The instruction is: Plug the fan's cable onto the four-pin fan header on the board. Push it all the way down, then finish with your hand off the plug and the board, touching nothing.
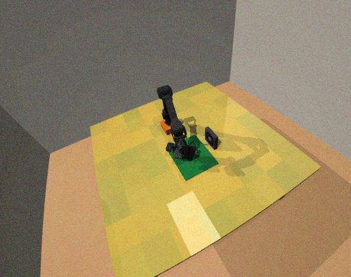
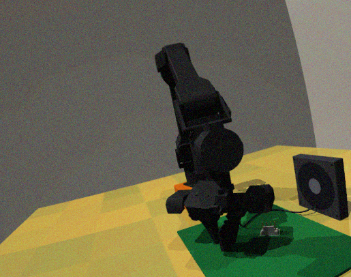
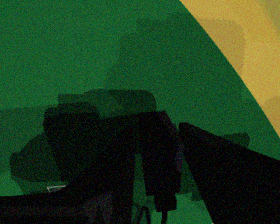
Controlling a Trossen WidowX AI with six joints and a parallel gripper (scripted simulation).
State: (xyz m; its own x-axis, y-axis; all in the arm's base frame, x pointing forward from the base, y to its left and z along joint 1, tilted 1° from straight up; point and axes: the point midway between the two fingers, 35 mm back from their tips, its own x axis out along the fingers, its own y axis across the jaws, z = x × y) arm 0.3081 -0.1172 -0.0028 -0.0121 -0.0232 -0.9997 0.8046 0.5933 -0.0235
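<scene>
The pale header is 2 cm ahead of my gripper tip, 9 cm to the left of it and 2 cm below it. Round my gripper tip: green board 2 cm ahead, 6 cm to the left, 3 cm below; black plug 1 cm to the left, 1 cm above; black fan 4 cm ahead, 22 cm to the left, 4 cm above.
</scene>
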